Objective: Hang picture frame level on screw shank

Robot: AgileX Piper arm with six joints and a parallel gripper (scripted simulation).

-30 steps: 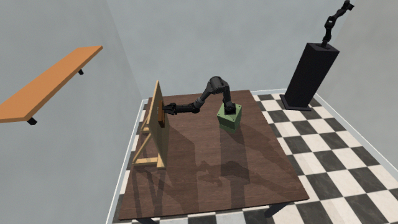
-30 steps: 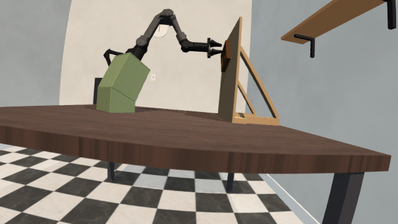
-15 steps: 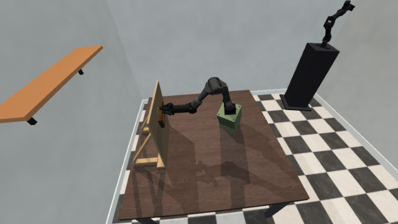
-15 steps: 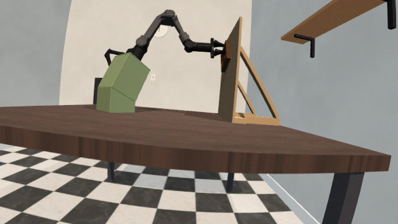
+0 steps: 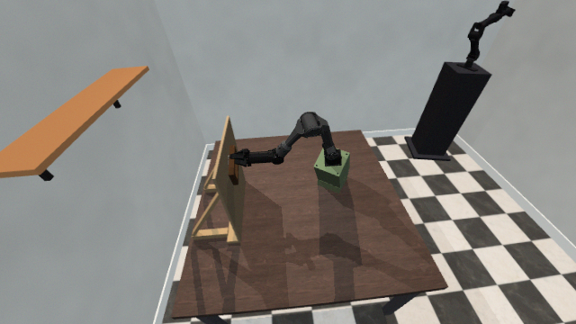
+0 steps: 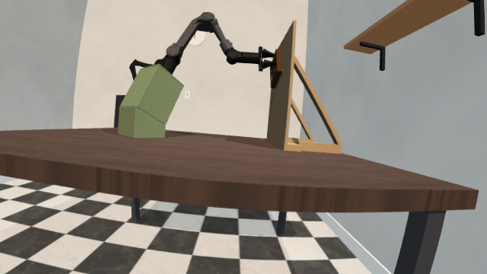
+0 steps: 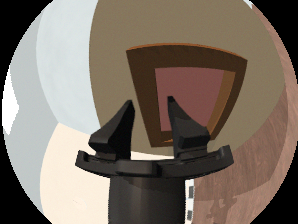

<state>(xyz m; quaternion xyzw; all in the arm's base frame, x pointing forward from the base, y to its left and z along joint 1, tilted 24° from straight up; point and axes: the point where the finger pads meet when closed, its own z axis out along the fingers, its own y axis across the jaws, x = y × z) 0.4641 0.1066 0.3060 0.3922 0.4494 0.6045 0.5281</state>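
Right now the brown picture frame is 60 mm below my hand, 10 mm to the right of it and 10 mm ahead of it.
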